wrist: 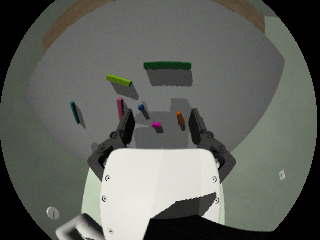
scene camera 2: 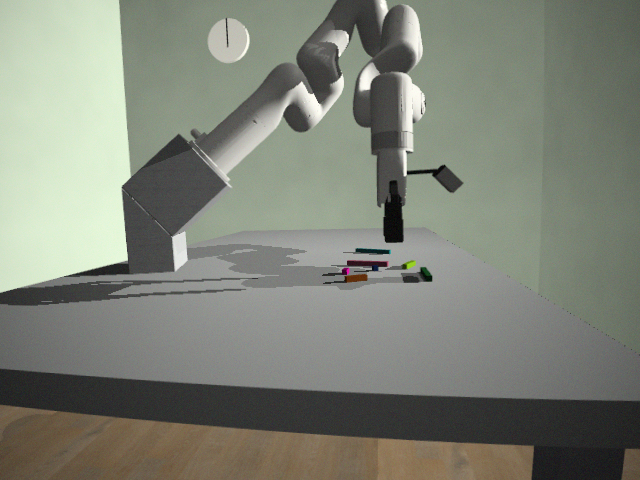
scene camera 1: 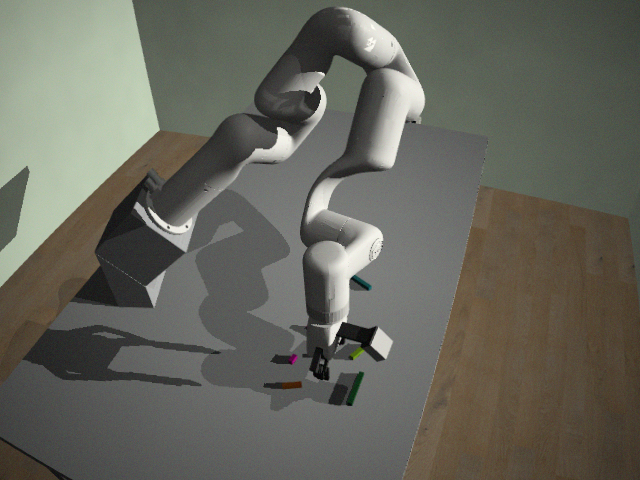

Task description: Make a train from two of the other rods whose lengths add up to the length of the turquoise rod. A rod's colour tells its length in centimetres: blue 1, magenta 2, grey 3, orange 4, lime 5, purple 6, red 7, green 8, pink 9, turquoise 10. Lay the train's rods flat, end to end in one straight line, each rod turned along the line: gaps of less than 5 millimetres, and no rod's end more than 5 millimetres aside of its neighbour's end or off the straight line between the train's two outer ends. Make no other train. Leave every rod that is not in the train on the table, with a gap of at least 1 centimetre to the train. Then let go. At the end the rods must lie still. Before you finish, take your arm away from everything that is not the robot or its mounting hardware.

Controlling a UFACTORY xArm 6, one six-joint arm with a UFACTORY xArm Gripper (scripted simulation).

Labels:
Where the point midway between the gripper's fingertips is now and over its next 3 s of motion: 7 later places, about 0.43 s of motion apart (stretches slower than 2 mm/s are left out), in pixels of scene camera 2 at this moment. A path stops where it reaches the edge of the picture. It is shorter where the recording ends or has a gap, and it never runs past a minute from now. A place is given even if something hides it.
The gripper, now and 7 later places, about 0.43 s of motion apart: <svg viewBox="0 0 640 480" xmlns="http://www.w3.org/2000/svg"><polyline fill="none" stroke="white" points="392,239 392,237 391,235 390,231 390,230 388,228 388,229 387,230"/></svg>

